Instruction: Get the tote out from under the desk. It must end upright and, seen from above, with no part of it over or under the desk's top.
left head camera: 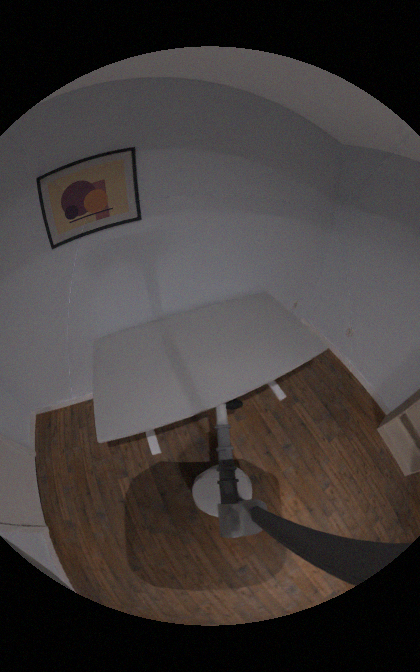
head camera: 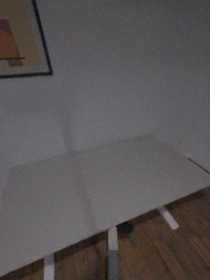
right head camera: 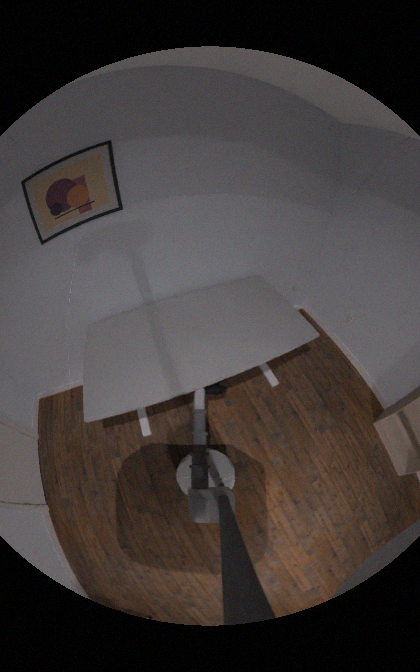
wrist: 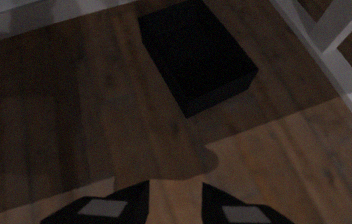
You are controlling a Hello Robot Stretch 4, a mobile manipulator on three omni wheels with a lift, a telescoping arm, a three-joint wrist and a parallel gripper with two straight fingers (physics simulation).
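Places are measured from the robot's base along level axes (x up, y back, z right), in centimetres.
Where they show: gripper, fingertip midpoint: [wrist: 175, 197].
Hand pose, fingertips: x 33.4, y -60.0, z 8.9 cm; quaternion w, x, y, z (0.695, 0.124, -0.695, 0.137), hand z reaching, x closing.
Things, the pixels of their top centre, and the offset from my fingertips. "spot": a spot on its surface instead. Level surfaces: height alone.
- black tote, top centre: [wrist: 194, 41] dy -39.2, dx -26.2, dz +3.8 cm
- desk's pale grey top, surface height: dx +35.8 cm
- desk leg, surface spot: [wrist: 334, 25] spot: dy -45.7, dx -24.6, dz +43.1 cm
The black tote [wrist: 202, 55] sits upright on the floor in the upper middle of the wrist view, under the desk; its inside is too dark to make out. My gripper [wrist: 175, 197] is open and empty at the bottom of the wrist view, pointing down, apart from the tote, which lies ahead and slightly right. The desk's pale grey top [head camera: 110, 185] [left head camera: 210, 350] [right head camera: 195, 335] hides the tote and the fingers in the head views. My arm reaches to the desk's front edge, where a dark part of the wrist shows.
White desk feet [head camera: 169, 218] [left head camera: 154, 442] [right head camera: 144, 422] stick out in front of the desk. A desk leg [wrist: 334, 25] stands right of the tote. A wall is behind the desk. A pale box-like unit [left head camera: 400, 440] [right head camera: 400, 440] stands at the right.
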